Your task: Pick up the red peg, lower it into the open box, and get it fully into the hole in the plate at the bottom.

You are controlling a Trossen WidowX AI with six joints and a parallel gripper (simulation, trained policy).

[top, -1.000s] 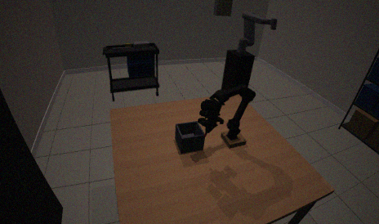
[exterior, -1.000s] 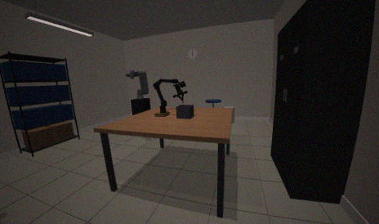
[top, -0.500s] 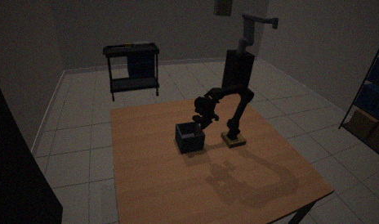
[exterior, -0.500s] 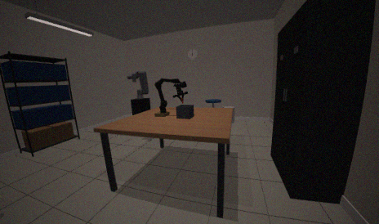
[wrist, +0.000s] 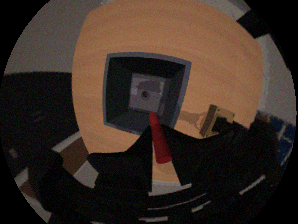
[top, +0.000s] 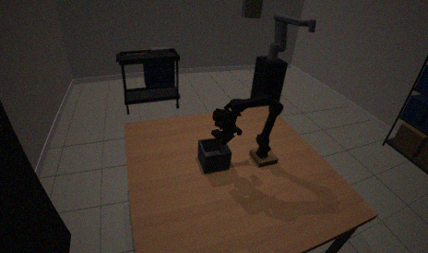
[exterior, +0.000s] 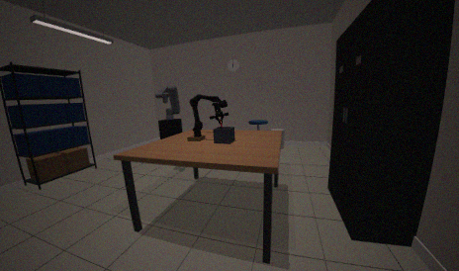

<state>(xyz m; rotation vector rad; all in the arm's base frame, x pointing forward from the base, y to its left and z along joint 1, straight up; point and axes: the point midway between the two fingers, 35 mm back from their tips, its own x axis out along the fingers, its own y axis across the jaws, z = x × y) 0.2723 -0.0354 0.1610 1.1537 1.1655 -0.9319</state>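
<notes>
The grey plate is 40 mm ahead of my gripper tip, 40 mm to the right of it and 120 mm below it. The rest, counted from my gripper tip: red peg 10 mm above.
</notes>
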